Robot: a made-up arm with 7 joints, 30 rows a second.
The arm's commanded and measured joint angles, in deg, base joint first. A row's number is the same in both.
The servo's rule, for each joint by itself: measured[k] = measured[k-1] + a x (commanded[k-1-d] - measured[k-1]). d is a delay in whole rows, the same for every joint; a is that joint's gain. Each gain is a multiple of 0.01, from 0.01 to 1. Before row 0 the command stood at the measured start. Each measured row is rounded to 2 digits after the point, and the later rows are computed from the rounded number. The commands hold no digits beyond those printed.
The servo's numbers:
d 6
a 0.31 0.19 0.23 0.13 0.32 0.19 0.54
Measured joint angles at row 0:
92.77 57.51 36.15 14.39 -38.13 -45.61 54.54
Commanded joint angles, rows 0 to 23:
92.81 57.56 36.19 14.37 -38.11 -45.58 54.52
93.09 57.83 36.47 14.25 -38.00 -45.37 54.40
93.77 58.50 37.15 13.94 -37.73 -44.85 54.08
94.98 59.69 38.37 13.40 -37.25 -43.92 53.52
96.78 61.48 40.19 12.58 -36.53 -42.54 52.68
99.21 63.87 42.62 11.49 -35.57 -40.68 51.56
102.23 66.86 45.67 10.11 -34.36 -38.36 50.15
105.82 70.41 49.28 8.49 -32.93 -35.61 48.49
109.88 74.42 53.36 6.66 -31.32 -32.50 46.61
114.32 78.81 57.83 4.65 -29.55 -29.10 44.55
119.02 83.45 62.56 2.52 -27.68 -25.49 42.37
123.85 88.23 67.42 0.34 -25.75 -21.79 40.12
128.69 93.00 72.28 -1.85 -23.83 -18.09 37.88
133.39 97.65 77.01 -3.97 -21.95 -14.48 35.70
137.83 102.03 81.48 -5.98 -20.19 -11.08 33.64
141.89 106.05 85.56 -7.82 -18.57 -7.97 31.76
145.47 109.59 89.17 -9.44 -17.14 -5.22 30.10
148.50 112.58 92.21 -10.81 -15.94 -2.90 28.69
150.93 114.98 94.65 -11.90 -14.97 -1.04 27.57
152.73 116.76 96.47 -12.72 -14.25 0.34 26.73
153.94 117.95 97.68 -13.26 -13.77 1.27 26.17
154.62 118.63 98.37 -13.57 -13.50 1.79 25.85
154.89 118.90 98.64 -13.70 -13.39 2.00 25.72
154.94 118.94 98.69 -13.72 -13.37 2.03 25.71
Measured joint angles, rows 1 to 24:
92.77 57.51 36.15 14.39 -38.13 -45.61 54.54
92.77 57.51 36.15 14.39 -38.13 -45.61 54.54
92.77 57.51 36.15 14.39 -38.13 -45.61 54.54
92.77 57.51 36.15 14.39 -38.13 -45.61 54.54
92.77 57.51 36.15 14.39 -38.13 -45.61 54.54
92.77 57.51 36.15 14.39 -38.13 -45.61 54.54
92.78 57.52 36.16 14.39 -38.12 -45.60 54.53
92.88 57.58 36.23 14.37 -38.08 -45.56 54.46
93.16 57.75 36.44 14.31 -37.97 -45.43 54.25
93.72 58.12 36.88 14.19 -37.74 -45.14 53.86
94.67 58.76 37.64 13.98 -37.35 -44.65 53.22
96.08 59.73 38.79 13.66 -36.78 -43.90 52.32
97.99 61.08 40.37 13.20 -36.01 -42.85 51.15
100.42 62.85 42.42 12.59 -35.02 -41.47 49.71
103.35 65.05 44.94 11.82 -33.84 -39.77 48.04
106.75 67.66 47.90 10.89 -32.47 -37.74 46.16
110.55 70.66 51.27 9.80 -30.94 -35.41 44.11
114.67 74.00 54.98 8.57 -29.28 -32.82 41.96
119.02 77.61 58.96 7.22 -27.54 -30.02 39.76
123.47 81.42 63.11 5.77 -25.75 -27.07 37.57
127.92 85.34 67.34 4.24 -23.97 -24.03 35.45
132.25 89.27 71.53 2.67 -22.24 -20.98 33.46
136.35 93.13 75.59 1.10 -20.61 -17.99 31.65
140.12 96.83 79.41 -0.45 -19.12 -15.12 30.05

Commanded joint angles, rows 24 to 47:
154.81 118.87 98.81 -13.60 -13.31 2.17 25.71
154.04 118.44 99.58 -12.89 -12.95 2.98 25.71
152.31 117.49 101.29 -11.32 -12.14 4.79 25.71
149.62 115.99 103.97 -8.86 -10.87 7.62 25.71
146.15 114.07 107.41 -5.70 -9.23 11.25 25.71
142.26 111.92 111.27 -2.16 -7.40 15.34 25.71
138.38 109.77 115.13 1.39 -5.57 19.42 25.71
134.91 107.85 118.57 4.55 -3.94 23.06 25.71
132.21 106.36 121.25 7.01 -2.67 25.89 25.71
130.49 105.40 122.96 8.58 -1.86 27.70 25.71
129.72 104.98 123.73 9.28 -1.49 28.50 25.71
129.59 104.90 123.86 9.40 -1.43 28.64 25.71
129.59 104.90 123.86 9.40 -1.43 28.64 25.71
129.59 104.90 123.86 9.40 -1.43 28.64 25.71
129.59 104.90 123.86 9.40 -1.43 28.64 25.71
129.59 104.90 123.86 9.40 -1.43 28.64 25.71
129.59 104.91 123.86 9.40 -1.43 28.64 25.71
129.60 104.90 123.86 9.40 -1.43 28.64 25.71
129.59 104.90 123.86 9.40 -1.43 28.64 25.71
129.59 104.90 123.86 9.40 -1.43 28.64 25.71
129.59 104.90 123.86 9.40 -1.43 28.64 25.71
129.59 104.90 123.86 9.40 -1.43 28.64 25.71
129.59 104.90 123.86 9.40 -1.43 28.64 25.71
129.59 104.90 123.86 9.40 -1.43 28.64 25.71
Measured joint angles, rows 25 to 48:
143.47 100.28 82.92 -1.94 -17.79 -12.44 28.71
146.34 103.41 86.04 -3.34 -16.66 -10.01 27.64
148.70 106.17 88.72 -4.63 -15.74 -7.87 26.85
150.54 108.54 90.94 -5.79 -15.02 -6.03 26.31
151.89 110.51 92.71 -6.82 -14.50 -4.50 25.99
152.84 112.11 94.09 -7.72 -14.14 -3.26 25.84
153.45 113.39 95.18 -8.48 -13.87 -2.23 25.77
153.63 114.35 96.19 -9.05 -13.58 -1.24 25.74
153.22 114.95 97.36 -9.35 -13.12 -0.09 25.72
152.10 115.15 98.88 -9.29 -12.40 1.37 25.71
150.26 114.94 100.84 -8.82 -11.39 3.25 25.71
147.78 114.37 103.24 -7.95 -10.11 5.55 25.71
144.87 113.50 105.97 -6.74 -8.66 8.19 25.71
141.78 112.43 108.87 -5.27 -7.15 11.02 25.71
138.81 111.28 111.72 -3.67 -5.72 13.85 25.71
136.23 110.16 114.31 -2.08 -4.48 16.48 25.71
134.21 109.18 116.48 -0.60 -3.52 18.76 25.71
132.78 108.37 118.18 0.70 -2.85 20.64 25.71
131.79 107.71 119.49 1.83 -2.40 22.16 25.71
131.11 107.18 120.50 2.81 -2.09 23.39 25.71
130.64 106.75 121.27 3.67 -1.88 24.39 25.71
130.31 106.40 121.87 4.41 -1.74 25.20 25.71
130.09 106.12 122.33 5.06 -1.64 25.85 25.71
129.94 105.89 122.68 5.62 -1.57 26.38 25.71

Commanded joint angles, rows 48 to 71:
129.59 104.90 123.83 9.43 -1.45 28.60 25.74
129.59 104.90 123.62 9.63 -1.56 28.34 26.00
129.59 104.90 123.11 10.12 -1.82 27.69 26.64
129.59 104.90 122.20 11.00 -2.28 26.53 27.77
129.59 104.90 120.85 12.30 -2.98 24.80 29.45
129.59 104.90 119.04 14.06 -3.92 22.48 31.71
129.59 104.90 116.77 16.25 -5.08 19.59 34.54
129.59 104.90 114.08 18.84 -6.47 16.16 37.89
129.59 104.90 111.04 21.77 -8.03 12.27 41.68
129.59 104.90 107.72 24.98 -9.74 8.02 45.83
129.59 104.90 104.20 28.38 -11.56 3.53 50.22
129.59 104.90 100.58 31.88 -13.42 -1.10 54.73
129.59 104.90 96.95 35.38 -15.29 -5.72 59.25
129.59 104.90 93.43 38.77 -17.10 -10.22 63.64
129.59 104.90 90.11 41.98 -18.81 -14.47 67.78
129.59 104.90 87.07 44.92 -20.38 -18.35 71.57
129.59 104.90 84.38 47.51 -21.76 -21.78 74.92
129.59 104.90 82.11 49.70 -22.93 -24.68 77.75
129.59 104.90 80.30 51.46 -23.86 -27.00 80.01
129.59 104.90 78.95 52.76 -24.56 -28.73 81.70
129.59 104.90 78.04 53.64 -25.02 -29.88 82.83
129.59 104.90 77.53 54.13 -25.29 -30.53 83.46
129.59 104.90 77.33 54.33 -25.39 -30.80 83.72
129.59 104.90 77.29 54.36 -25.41 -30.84 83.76
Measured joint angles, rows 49 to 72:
129.83 105.70 122.95 6.11 -1.53 26.81 25.71
129.76 105.55 123.16 6.54 -1.50 27.16 25.71
129.71 105.43 123.32 6.91 -1.48 27.44 25.71
129.67 105.33 123.44 7.23 -1.46 27.67 25.71
129.65 105.25 123.54 7.51 -1.45 27.85 25.71
129.63 105.18 123.61 7.76 -1.44 28.00 25.71
129.62 105.13 123.66 7.98 -1.44 28.11 25.73
129.61 105.09 123.65 8.19 -1.48 28.15 25.88
129.60 105.05 123.53 8.44 -1.59 28.06 26.29
129.60 105.02 123.22 8.77 -1.81 27.77 27.09
129.60 105.00 122.67 9.23 -2.18 27.21 28.36
129.60 104.98 121.84 9.86 -2.74 26.31 30.17
129.60 104.96 120.67 10.69 -3.49 25.03 32.53
129.60 104.95 119.15 11.75 -4.44 23.34 35.42
129.60 104.94 117.28 13.05 -5.59 21.24 38.80
129.60 104.93 115.08 14.60 -6.92 18.73 42.60
129.60 104.92 112.58 16.39 -8.40 15.84 46.71
129.60 104.92 109.82 18.40 -10.01 12.62 51.04
129.60 104.92 106.86 20.61 -11.70 9.14 55.47
129.60 104.92 103.77 22.97 -13.43 5.46 59.88
129.60 104.92 100.63 25.44 -15.15 1.67 64.15
129.60 104.92 97.51 27.97 -16.82 -2.13 68.16
129.60 104.92 94.49 30.51 -18.40 -5.86 71.81
129.60 104.92 91.64 33.00 -19.85 -9.44 75.02

